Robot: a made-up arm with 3 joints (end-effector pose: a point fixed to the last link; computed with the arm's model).
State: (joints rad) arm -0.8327 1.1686 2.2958
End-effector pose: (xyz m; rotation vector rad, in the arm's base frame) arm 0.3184 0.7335 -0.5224 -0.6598 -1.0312 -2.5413
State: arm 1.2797 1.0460 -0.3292
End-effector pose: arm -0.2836 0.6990 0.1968 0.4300 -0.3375 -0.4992
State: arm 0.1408 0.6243 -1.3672
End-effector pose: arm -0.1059 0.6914 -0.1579 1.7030 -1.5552 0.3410
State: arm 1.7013 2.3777 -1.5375
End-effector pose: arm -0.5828 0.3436 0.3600 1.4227 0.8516 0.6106
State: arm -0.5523 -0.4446 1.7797
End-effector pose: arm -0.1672 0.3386 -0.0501 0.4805 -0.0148 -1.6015
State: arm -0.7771 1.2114 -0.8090
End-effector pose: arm 0.3343 0.6609 -0.5255 0.7132 -2.2023 0.7971
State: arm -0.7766 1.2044 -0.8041
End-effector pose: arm 0.3319 0.6618 -0.5237 0.7198 -2.2052 0.7884
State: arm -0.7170 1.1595 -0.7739
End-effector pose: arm 0.2858 0.6687 -0.5177 0.7753 -2.1730 0.7007
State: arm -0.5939 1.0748 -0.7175
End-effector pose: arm 0.1965 0.6796 -0.4962 0.8678 -2.0943 0.5243
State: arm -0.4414 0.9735 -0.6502
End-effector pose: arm 0.0963 0.6884 -0.4519 0.9521 -1.9816 0.3041
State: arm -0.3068 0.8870 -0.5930
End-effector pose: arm 0.0195 0.6920 -0.3989 1.0005 -1.8706 0.1114
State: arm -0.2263 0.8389 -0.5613
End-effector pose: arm -0.0200 0.6925 -0.3632 1.0173 -1.7997 0.0013
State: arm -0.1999 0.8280 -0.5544
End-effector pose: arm -0.0314 0.6926 -0.3527 1.0192 -1.7759 -0.0277
